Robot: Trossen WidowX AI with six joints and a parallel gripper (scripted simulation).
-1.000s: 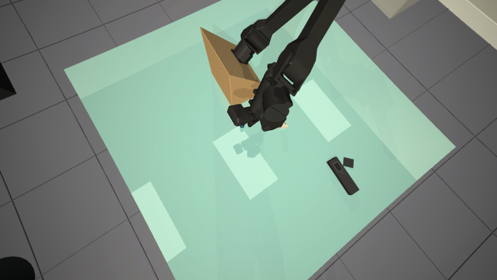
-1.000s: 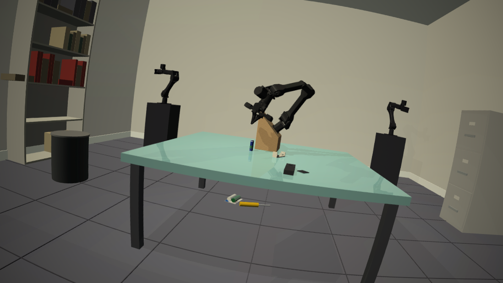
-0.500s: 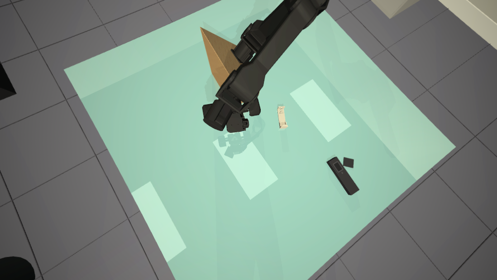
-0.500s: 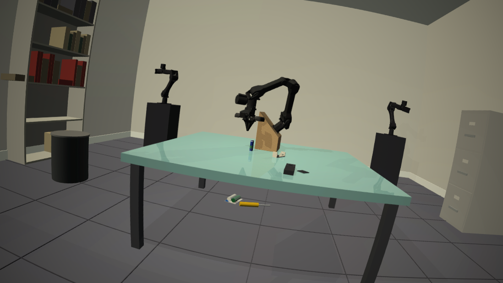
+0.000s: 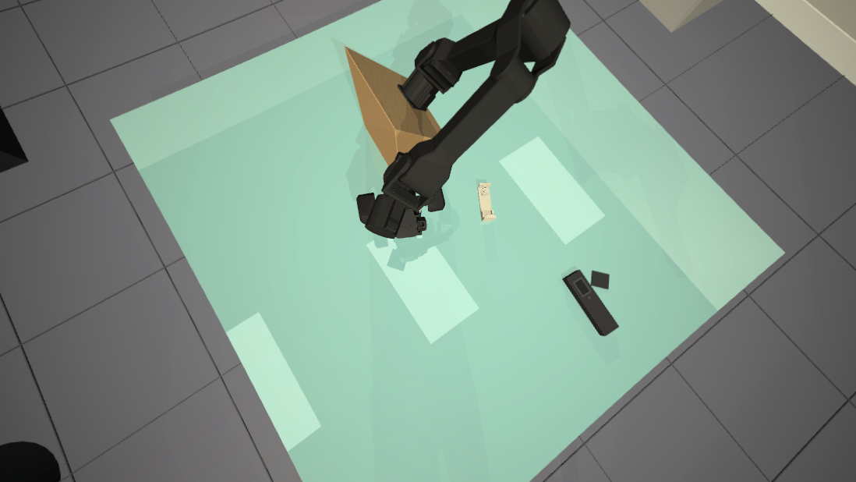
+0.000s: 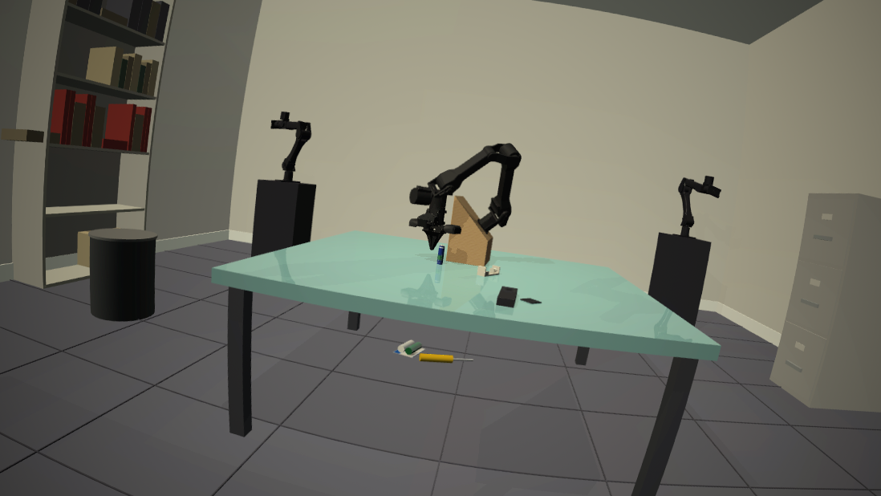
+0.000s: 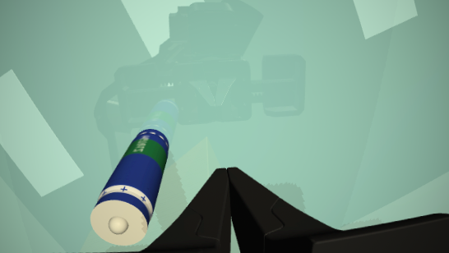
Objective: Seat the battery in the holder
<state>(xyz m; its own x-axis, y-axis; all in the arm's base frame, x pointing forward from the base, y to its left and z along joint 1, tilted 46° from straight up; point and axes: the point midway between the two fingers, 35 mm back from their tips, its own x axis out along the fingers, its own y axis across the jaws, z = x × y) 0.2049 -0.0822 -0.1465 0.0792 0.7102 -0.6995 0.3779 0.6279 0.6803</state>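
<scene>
The battery is 4 cm to the left of my gripper tip, 1 cm below it and 1 cm ahead of it. Also, from my gripper tip: black remote 44 cm ahead, 27 cm to the left, 3 cm below; then screwdriver 45 cm ahead, 23 cm below, 14 cm to the left; then black battery door 42 cm ahead, 34 cm to the left, 4 cm below.
</scene>
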